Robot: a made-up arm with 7 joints. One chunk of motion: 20 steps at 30 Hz.
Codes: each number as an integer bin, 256 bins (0 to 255) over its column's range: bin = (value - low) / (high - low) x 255, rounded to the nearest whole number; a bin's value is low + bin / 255 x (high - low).
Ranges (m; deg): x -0.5..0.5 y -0.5..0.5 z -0.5..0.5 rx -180..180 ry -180..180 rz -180..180
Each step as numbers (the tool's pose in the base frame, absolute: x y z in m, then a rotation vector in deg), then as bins.
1 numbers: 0.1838 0.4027 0.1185 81.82 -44.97 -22.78
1 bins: 174 230 158 185 96 111
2 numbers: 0.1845 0.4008 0.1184 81.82 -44.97 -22.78
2 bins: 175 230 158 185 96 111
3 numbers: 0.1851 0.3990 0.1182 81.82 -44.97 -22.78
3 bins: 175 229 158 185 96 111
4 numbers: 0.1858 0.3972 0.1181 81.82 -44.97 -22.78
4 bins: 175 229 158 185 96 111
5 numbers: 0.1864 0.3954 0.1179 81.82 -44.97 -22.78
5 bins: 175 228 158 185 96 111
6 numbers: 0.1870 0.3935 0.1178 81.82 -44.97 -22.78
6 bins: 175 228 158 185 96 111
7 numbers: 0.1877 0.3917 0.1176 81.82 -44.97 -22.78
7 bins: 175 227 157 185 96 111
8 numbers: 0.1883 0.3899 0.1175 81.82 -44.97 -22.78
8 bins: 176 227 157 185 96 111
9 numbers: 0.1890 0.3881 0.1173 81.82 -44.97 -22.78
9 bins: 176 226 157 185 96 111
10 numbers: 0.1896 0.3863 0.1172 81.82 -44.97 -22.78
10 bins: 176 226 157 185 96 111
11 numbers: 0.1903 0.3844 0.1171 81.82 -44.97 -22.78
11 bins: 176 226 157 185 96 111
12 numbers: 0.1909 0.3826 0.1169 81.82 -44.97 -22.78
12 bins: 176 225 157 185 96 111
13 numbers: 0.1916 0.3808 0.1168 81.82 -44.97 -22.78
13 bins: 176 225 157 185 96 111
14 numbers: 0.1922 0.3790 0.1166 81.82 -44.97 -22.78
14 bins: 177 224 157 185 96 111
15 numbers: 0.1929 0.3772 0.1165 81.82 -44.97 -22.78
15 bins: 177 224 157 185 96 111
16 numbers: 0.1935 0.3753 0.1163 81.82 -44.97 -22.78
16 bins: 177 223 157 185 96 111
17 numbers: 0.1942 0.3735 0.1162 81.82 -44.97 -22.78
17 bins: 177 223 157 185 96 111
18 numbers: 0.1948 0.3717 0.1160 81.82 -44.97 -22.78
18 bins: 177 222 157 185 96 111
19 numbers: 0.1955 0.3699 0.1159 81.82 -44.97 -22.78
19 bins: 177 222 157 185 96 111
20 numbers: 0.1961 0.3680 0.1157 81.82 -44.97 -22.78
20 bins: 178 221 157 185 96 111
